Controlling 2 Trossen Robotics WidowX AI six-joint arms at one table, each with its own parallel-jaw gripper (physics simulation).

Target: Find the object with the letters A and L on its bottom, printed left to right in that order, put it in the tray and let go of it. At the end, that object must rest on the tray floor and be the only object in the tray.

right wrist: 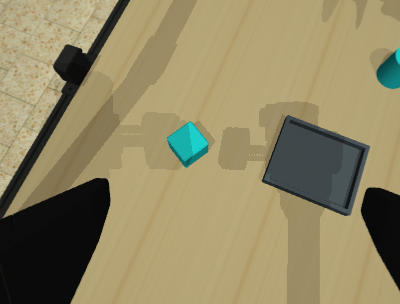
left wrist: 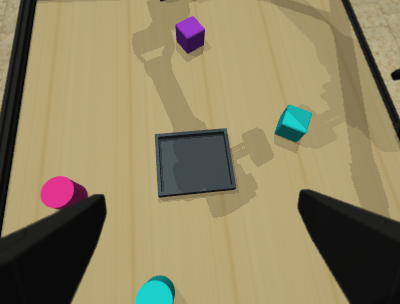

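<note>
The dark grey tray lies on the table, and no object rests in it. A purple cube stands far behind it in the left wrist view. A teal block stands beside the tray. A magenta cylinder and a teal cylinder stand apart from it. The bottoms of these objects are hidden, and no letters show. My left gripper is open and empty above the table. My right gripper is open and empty, above the table near the teal block and tray.
The wooden table top has a black frame rail along its edge. A black bracket sits on the rail in the right wrist view. Arm shadows cross the table, and tiled floor shows beyond the rail.
</note>
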